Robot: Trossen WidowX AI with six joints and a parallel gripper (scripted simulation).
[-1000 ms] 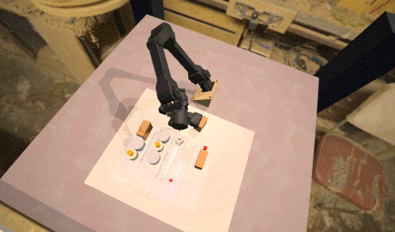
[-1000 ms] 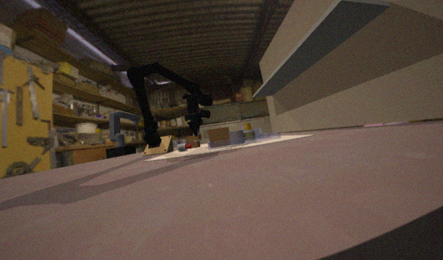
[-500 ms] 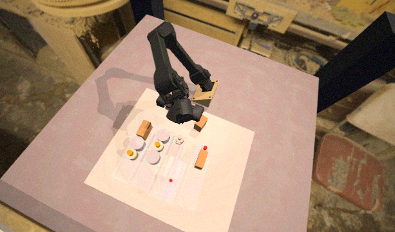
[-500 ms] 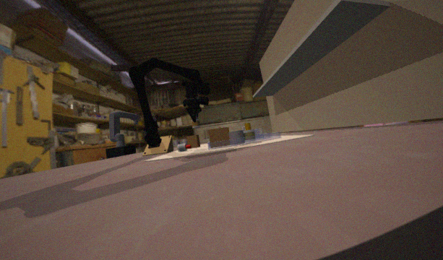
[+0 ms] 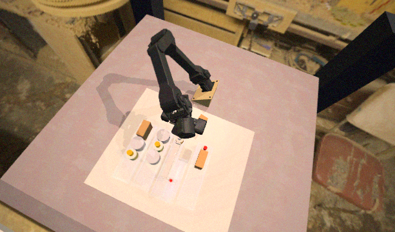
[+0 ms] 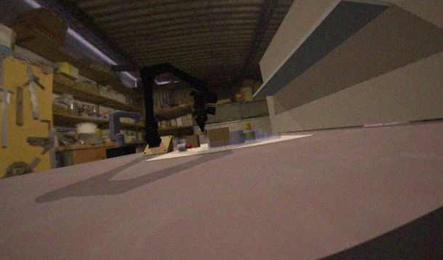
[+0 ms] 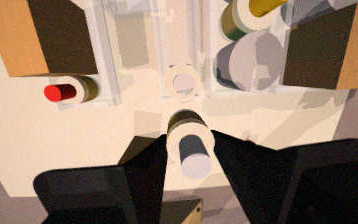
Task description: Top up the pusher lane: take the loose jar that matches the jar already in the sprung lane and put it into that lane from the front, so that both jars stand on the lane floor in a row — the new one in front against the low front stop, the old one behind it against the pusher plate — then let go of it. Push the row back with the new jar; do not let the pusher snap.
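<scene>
The beige plate is 11 cm ahead of my gripper tip, 2 cm to the left of it and 8 cm below it.
</scene>
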